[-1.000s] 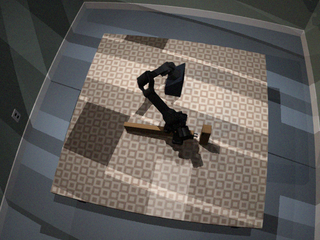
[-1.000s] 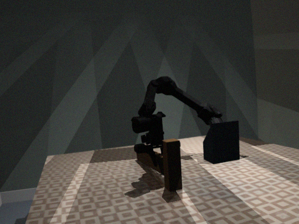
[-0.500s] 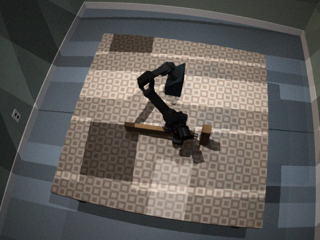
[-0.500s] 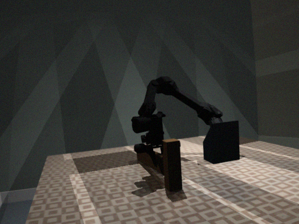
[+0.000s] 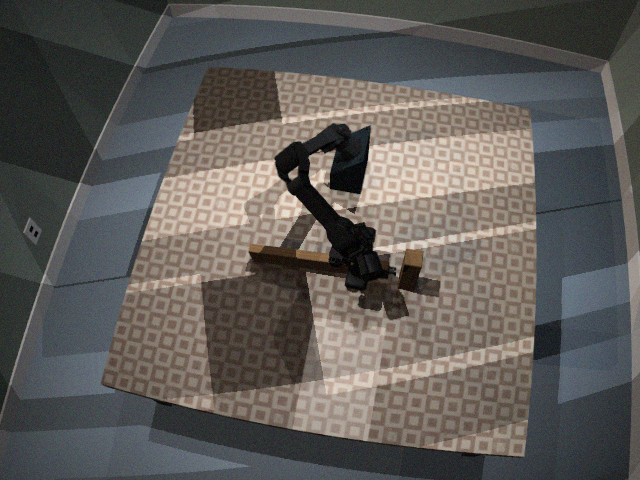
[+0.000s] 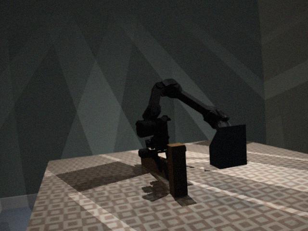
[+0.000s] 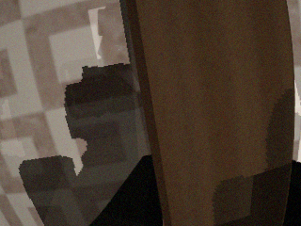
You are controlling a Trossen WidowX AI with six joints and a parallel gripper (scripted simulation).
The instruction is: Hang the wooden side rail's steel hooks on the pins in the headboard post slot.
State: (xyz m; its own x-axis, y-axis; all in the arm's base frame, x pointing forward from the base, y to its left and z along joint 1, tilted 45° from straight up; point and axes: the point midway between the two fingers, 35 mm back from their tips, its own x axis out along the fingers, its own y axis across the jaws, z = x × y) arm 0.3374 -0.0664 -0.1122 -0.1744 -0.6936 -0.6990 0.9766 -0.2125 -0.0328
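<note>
My gripper tip is now 140 mm to the right of the headboard post, 40 mm below it and 20 mm short of it.
</note>
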